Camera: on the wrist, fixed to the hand. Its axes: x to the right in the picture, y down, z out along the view.
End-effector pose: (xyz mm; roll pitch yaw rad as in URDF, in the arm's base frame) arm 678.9 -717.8 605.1 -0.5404 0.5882 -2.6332
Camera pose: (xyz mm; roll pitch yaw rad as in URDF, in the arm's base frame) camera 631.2 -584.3 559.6 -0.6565 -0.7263 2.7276
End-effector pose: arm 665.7 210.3 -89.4 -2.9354 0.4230 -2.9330
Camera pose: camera 621.5 131.3 28.8 -2.5238 0.1722 -1.2918
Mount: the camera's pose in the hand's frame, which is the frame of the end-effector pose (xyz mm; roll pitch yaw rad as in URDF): 5.8 -93.8 -115.5 0.1864 -0.3920 -1.5631
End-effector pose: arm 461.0 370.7 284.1 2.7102 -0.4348 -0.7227
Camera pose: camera 532.5 485.7 346.1 2.7263 0.7238 0.4136
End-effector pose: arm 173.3 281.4 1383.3 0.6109 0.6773 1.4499
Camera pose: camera 173.1 192.3 1264.0 -0.4988 0.1746 -0.2538
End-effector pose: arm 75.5 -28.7 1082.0 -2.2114 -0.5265 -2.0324
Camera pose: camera 72.8 48.0 1209.6 2.7388 -0.4631 -0.1767
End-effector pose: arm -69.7 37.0 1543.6 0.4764 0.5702 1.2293
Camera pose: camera -65.8 -42.7 1417.9 -0.3820 0.0749 -0.3811
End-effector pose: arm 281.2 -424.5 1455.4 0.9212 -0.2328 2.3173
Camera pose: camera 228.9 -419.8 1316.1 0.4613 0.5116 0.8885
